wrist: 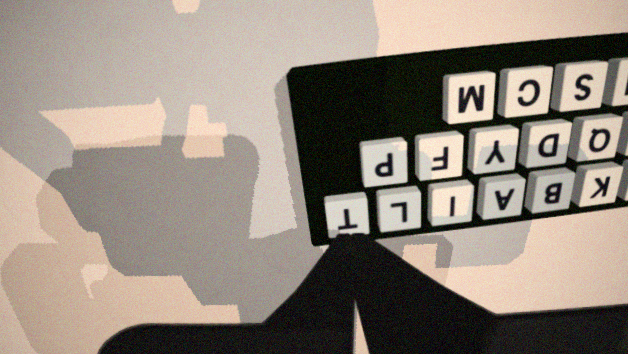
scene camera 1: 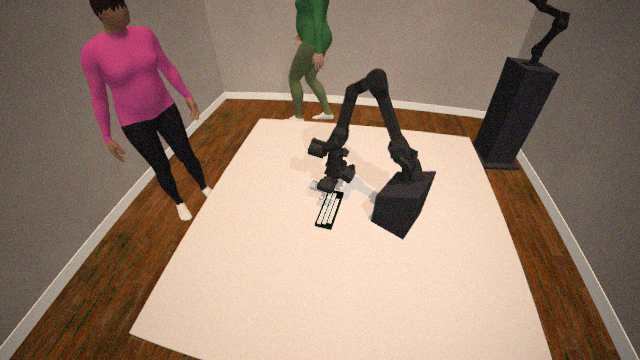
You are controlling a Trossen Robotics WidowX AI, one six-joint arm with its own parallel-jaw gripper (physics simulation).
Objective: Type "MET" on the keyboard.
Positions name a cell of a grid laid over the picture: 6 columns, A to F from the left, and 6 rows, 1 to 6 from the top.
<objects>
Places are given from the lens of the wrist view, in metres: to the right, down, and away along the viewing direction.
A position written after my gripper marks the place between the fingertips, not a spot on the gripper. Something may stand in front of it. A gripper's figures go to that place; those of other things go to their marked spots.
my gripper (wrist: D5): 0.01, 0.02, 0.11
black keyboard (wrist: D3): 0.03, -0.01, 0.12
</objects>
